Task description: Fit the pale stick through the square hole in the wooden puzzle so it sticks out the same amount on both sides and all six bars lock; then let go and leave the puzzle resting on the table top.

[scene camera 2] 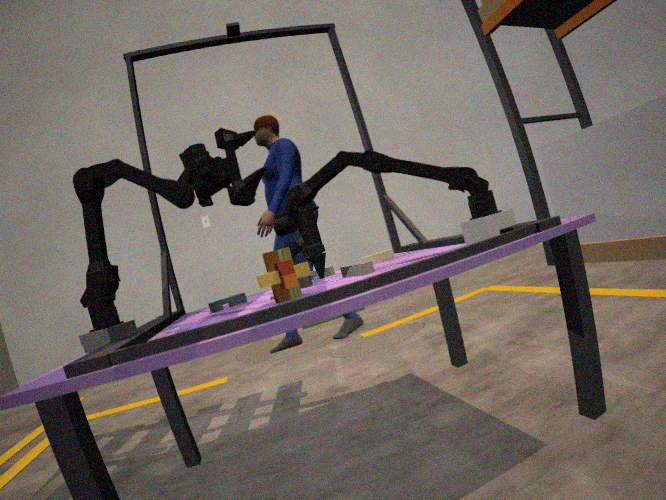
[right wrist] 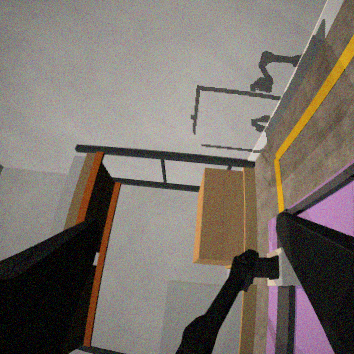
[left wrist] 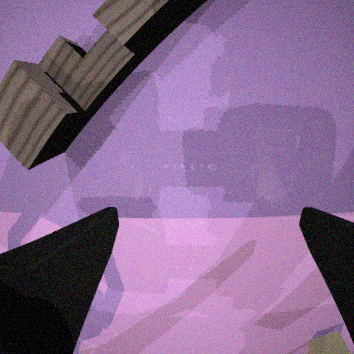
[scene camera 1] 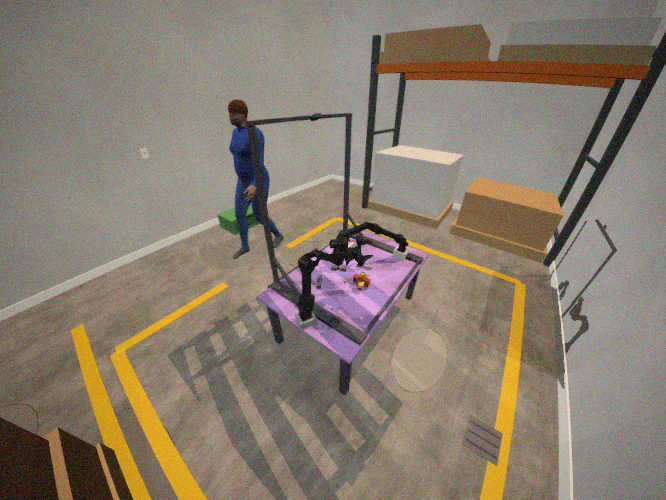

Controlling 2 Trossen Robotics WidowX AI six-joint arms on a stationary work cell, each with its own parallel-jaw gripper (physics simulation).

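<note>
The wooden puzzle of crossed orange, red and yellow bars stands on the purple table. Whether its square hole is filled is too small to tell. A pale stick lies flat on the table, to the right of the puzzle in scene camera 2. My left gripper is open and empty, pointing down low over the table, just right of and behind the puzzle in scene camera 2. My right gripper is open and empty, high above the table.
Grey-brown notched bars lie either side of the puzzle. A notched wooden piece shows at the left wrist view's upper left, an olive block at its lower right. A person stands behind the table's overhead frame.
</note>
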